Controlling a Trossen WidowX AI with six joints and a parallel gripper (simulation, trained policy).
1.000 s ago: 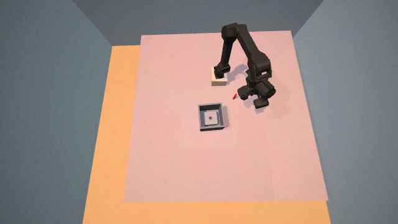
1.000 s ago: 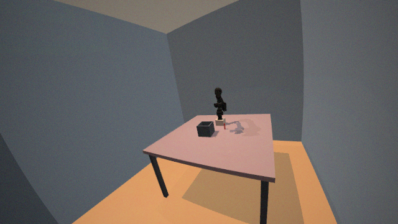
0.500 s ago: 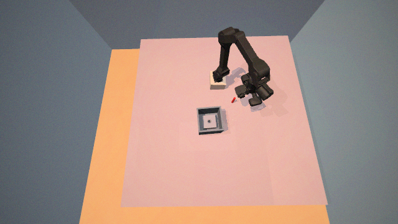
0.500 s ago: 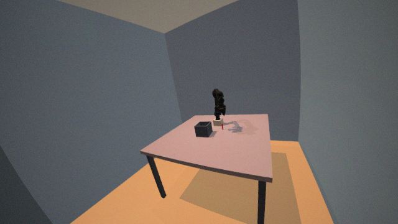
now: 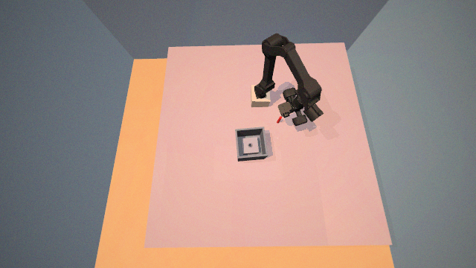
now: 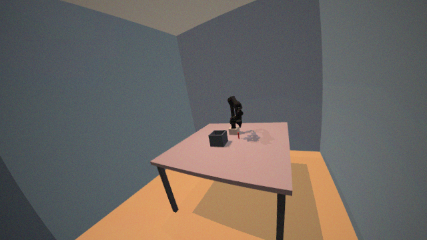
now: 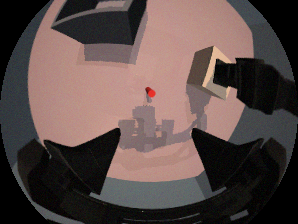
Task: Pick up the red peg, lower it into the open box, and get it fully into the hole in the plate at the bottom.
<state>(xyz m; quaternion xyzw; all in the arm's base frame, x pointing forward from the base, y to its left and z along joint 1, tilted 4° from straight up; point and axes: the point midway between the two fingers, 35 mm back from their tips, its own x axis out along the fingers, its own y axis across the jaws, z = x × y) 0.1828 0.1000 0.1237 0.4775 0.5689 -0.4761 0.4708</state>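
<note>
My gripper tip is now 12 cm above the red peg and 3 cm to the left of it. From my gripper tip the other things lie so: pale plate 24 cm to the right, 12 cm ahead, 11 cm below.
</note>
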